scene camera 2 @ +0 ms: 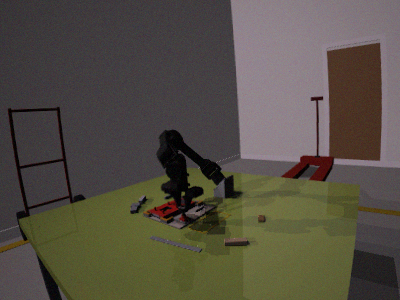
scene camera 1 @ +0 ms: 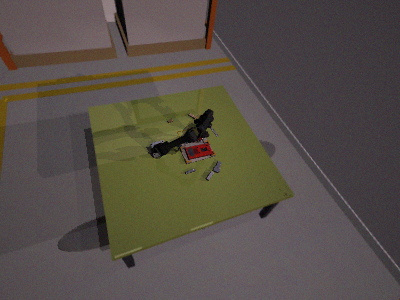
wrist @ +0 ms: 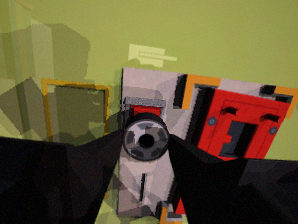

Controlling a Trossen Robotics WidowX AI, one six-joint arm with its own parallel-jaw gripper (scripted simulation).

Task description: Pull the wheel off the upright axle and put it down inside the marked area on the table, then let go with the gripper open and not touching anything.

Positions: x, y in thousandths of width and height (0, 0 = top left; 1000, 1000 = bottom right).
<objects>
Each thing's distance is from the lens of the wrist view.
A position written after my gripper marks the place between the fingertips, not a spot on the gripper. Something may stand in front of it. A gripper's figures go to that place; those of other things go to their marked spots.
my gripper (wrist: 492, 609): 0.11 m
wheel (wrist: 471, 556): 0.10 m
red fixture (wrist: 773, 560): 0.20 m
The marked spots on the red fixture and the wheel are 0.14 m apart.
</objects>
